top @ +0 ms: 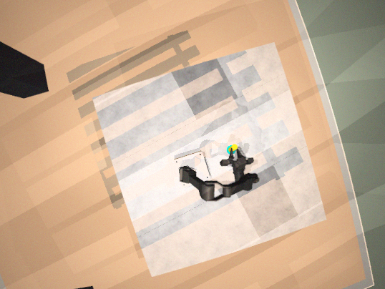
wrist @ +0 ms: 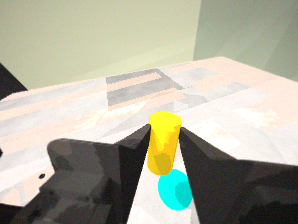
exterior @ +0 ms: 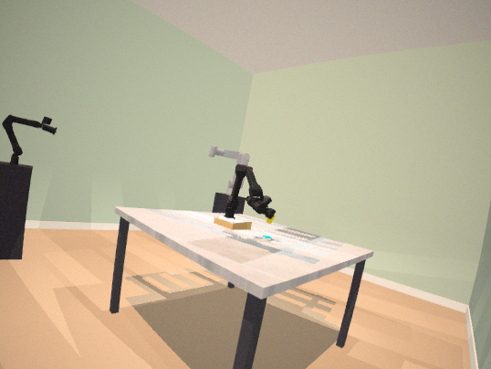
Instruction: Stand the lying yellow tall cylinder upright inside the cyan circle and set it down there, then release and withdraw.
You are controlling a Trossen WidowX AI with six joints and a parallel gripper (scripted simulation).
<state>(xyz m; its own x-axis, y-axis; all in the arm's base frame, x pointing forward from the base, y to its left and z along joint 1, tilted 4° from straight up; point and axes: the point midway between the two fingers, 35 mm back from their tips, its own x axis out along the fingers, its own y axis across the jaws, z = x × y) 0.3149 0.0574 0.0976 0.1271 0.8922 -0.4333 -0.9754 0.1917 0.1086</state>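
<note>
Now: gripper tip 14 cm above the cyan circle, 2 cm to the left of it and 1 cm short of it. Also, from my gripper tip: yellow cylinder: 2 cm below.
</note>
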